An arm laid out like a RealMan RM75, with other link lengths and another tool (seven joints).
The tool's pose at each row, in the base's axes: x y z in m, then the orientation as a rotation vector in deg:
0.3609, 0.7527, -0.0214, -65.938, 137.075, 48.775
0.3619, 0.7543, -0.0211, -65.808, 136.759, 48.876
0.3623, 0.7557, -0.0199, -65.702, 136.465, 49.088
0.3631, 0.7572, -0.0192, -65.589, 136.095, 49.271
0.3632, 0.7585, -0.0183, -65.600, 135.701, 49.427
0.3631, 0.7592, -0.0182, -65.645, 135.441, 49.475
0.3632, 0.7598, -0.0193, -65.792, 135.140, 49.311
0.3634, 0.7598, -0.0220, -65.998, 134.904, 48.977
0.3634, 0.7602, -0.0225, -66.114, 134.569, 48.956
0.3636, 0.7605, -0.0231, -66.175, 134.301, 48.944
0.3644, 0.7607, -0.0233, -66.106, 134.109, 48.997
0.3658, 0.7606, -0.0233, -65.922, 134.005, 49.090
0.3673, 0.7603, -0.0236, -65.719, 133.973, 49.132
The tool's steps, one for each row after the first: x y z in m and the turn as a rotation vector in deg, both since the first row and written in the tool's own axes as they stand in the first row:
-0.0017, 0.0001, 0.0009, -0.005, -0.317, -0.079
-0.0034, 0.0009, 0.0009, -0.098, -0.610, -0.136
-0.0051, 0.0013, 0.0014, -0.162, -0.964, -0.234
-0.0064, 0.0021, 0.0015, -0.239, -1.270, -0.410
-0.0068, 0.0026, 0.0019, -0.261, -1.448, -0.557
-0.0067, 0.0024, 0.0032, -0.157, -1.593, -0.819
-0.0053, 0.0013, 0.0052, 0.046, -1.647, -1.112
-0.0053, 0.0013, 0.0058, 0.060, -1.842, -1.347
-0.0053, 0.0011, 0.0065, 0.076, -2.014, -1.519
-0.0057, 0.0004, 0.0068, 0.074, -2.200, -1.575
-0.0065, -0.0007, 0.0068, 0.067, -2.383, -1.519
-0.0071, -0.0022, 0.0070, 0.096, -2.517, -1.427

